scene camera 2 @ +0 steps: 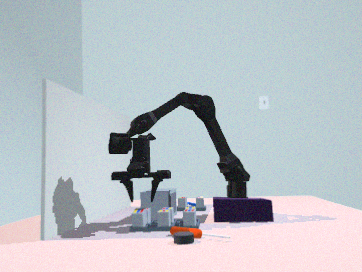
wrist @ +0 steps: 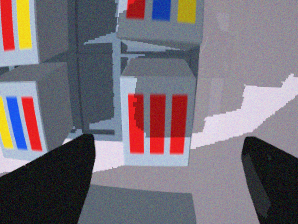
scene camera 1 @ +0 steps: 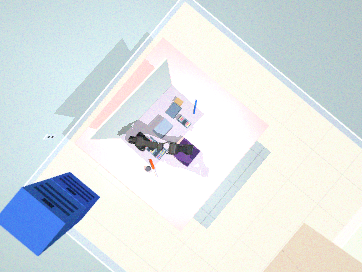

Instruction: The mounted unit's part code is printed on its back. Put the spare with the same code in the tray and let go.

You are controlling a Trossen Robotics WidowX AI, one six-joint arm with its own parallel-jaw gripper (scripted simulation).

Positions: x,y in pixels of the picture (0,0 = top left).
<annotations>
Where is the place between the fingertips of my gripper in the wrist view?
170,146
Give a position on a grey mounted unit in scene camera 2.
At 166,197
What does my gripper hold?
Nothing.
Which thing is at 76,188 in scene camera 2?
An upright wall panel.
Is my gripper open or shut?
Open.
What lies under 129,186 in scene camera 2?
My gripper.
</annotations>
